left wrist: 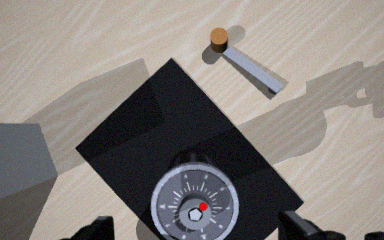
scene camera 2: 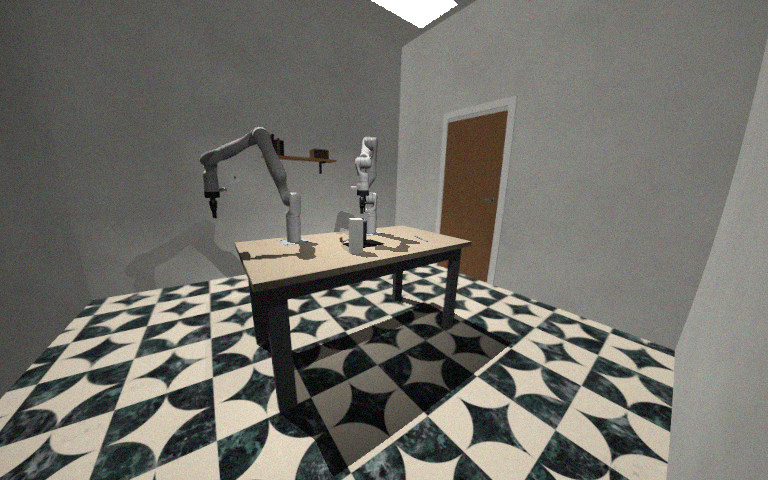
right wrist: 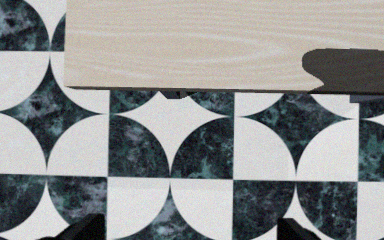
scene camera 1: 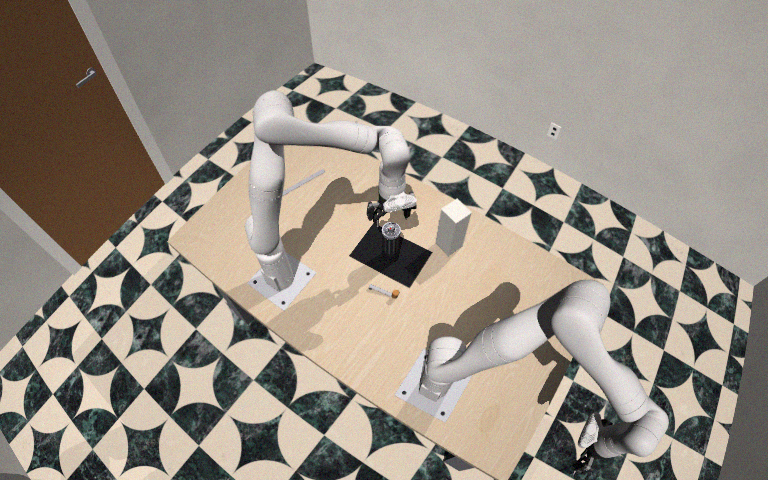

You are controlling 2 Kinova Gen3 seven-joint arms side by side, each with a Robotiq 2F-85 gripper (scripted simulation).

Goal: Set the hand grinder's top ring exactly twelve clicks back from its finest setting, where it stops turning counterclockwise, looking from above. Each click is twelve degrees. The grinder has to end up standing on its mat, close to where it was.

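What I find in the pictures is a black mat, together with a tall pale box.
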